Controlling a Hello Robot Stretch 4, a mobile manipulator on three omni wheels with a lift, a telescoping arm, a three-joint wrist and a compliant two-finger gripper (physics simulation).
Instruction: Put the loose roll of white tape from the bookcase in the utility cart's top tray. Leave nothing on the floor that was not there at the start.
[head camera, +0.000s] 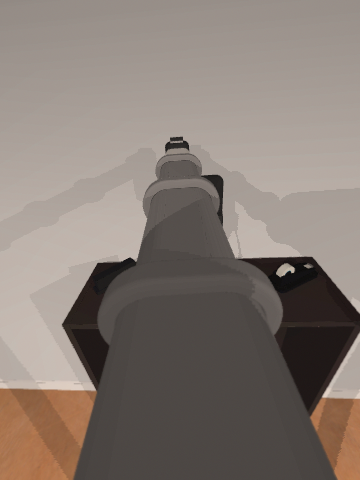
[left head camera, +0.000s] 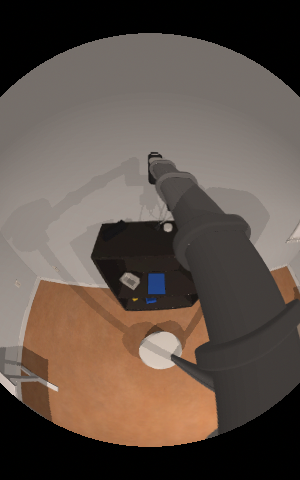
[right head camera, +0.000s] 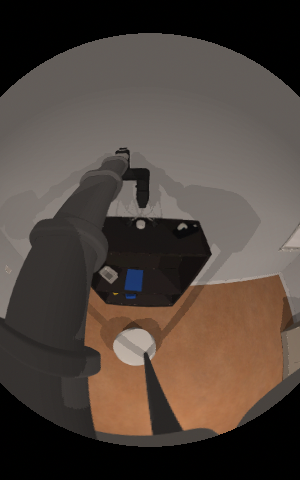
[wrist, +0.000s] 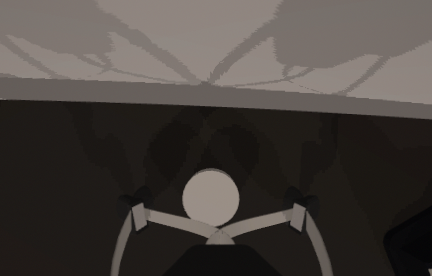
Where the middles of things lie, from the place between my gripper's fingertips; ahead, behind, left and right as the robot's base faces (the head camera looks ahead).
Labels:
Now: hand 10 mm to the right of the white tape roll (wrist: 210, 196), 10 mm below it and 10 mm short of it.

